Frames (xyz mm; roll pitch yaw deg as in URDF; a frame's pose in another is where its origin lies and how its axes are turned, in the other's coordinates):
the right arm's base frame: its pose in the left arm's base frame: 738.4 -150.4 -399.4 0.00 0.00 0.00
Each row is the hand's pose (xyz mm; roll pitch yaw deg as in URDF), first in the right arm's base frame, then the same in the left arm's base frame.
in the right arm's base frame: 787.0 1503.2 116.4 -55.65 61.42 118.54
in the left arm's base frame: 1525.4 1352.8 -283.0 -55.65 61.42 118.54
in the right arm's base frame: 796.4 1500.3 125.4 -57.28 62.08 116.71
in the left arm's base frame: 1534.8 1349.9 -274.0 -57.28 62.08 116.71
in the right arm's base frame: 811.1 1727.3 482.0 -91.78 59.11 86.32
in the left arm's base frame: 1549.5 1576.9 82.6 -91.78 59.11 86.32
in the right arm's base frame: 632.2 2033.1 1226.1 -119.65 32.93 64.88
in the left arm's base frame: 1370.6 1882.7 826.7 -119.65 32.93 64.88
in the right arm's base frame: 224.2 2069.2 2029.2 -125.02 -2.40 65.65
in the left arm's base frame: 962.6 1918.8 1629.8 -125.02 -2.40 65.65
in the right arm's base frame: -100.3 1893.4 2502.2 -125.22 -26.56 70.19
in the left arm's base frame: 638.1 1743.0 2102.8 -125.22 -26.56 70.19
